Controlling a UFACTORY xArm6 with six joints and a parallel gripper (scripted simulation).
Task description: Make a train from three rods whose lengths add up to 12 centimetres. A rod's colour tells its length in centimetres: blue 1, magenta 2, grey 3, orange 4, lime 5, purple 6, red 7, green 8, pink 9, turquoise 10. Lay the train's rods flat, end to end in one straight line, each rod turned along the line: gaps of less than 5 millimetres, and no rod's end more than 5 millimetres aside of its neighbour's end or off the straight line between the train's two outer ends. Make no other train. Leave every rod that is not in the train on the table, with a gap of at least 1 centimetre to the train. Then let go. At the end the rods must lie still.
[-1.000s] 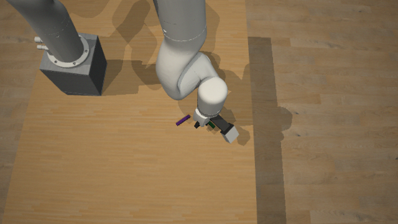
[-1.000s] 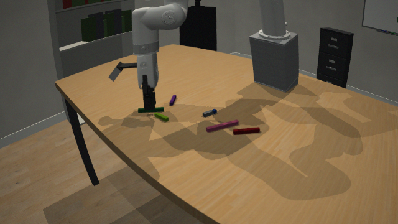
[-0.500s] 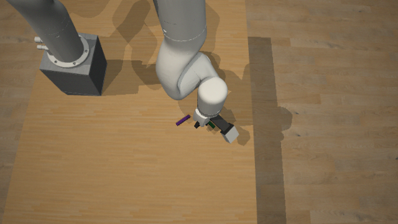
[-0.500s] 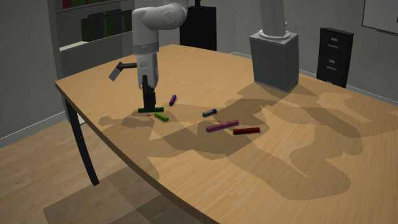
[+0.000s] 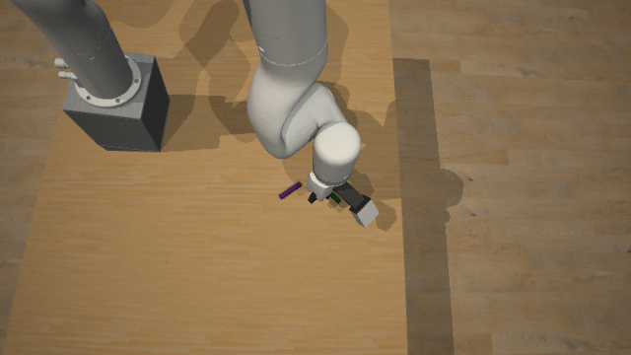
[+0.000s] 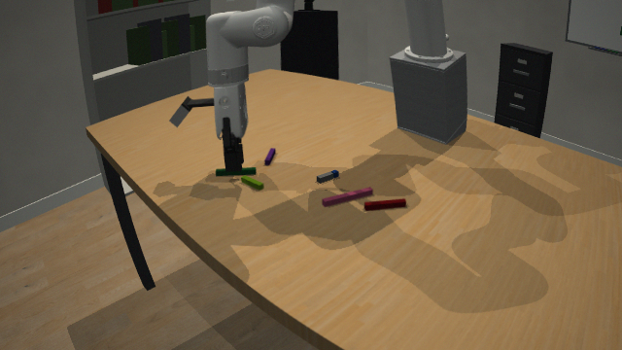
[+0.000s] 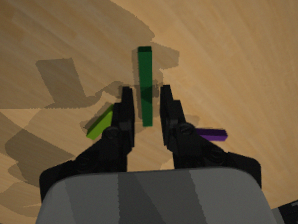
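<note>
My gripper is now 3 cm above the green rod. Also, from my hand: purple rod (9 cm behind, 3 cm below); then grey rod (9 cm behind, 14 cm to the left, 3 cm below); then lime rod (1 cm ahead, 6 cm to the left, 3 cm below).
</note>
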